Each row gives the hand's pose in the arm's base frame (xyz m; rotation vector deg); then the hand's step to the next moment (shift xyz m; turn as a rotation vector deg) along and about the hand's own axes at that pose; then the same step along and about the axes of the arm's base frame.
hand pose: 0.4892 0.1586 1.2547 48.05 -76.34 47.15
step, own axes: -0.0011 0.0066 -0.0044 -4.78 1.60 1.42
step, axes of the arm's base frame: -0.0038 0.0070 -0.0010 -2.38 -0.62 -4.62
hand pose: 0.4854 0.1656 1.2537 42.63 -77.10 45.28
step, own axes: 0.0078 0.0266 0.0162 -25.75 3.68 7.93
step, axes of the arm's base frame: -0.0306 0.0014 0.0095 -8.84 -6.28 -24.94
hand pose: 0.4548 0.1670 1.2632 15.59 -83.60 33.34
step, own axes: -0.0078 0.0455 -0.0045 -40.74 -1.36 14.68
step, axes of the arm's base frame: -0.0201 0.0386 -0.0159 -12.04 -17.01 -37.98
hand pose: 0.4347 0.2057 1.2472 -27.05 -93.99 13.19
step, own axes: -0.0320 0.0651 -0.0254 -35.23 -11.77 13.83
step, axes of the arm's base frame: 0.0380 0.0411 -0.0526 -13.31 -24.03 -28.57
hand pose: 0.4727 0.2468 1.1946 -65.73 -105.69 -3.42
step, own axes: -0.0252 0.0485 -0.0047 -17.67 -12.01 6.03
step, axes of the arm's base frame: 0.0416 0.0079 -0.0349 -10.49 -15.91 -11.38
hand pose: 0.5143 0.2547 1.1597 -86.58 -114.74 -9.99
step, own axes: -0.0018 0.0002 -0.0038 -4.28 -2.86 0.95
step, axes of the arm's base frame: 0.0020 -0.0031 0.0020 -2.30 -4.07 -2.36
